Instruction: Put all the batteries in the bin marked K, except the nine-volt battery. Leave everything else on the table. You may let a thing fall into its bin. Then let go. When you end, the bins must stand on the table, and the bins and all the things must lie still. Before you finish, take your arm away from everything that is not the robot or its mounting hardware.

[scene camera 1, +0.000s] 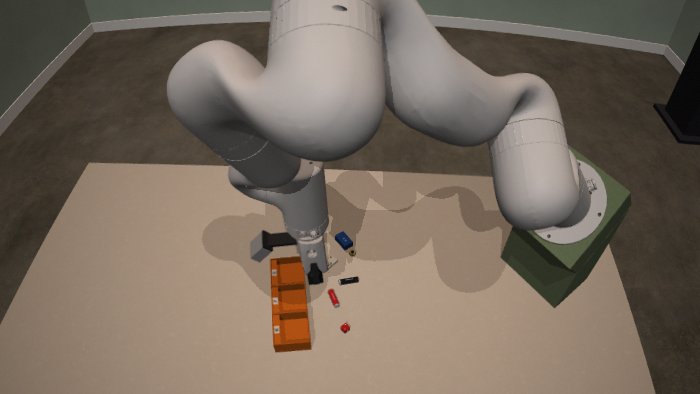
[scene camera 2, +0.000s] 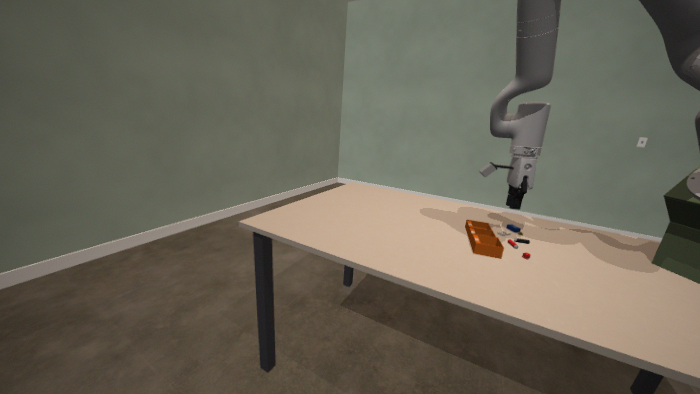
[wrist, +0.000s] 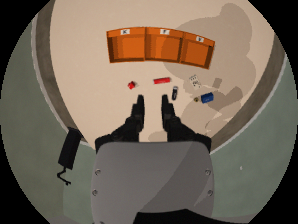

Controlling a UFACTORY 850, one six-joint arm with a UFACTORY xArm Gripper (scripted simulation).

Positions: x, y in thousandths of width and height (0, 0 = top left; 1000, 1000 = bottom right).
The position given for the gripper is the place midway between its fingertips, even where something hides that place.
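The orange three-compartment bin is visible in scene camera 1 (416, 831), scene camera 2 (681, 585) and the wrist view (562, 208). The gripper appears in the same cameras: scene camera 1 (451, 702), scene camera 2 (732, 527), the wrist view (512, 458).
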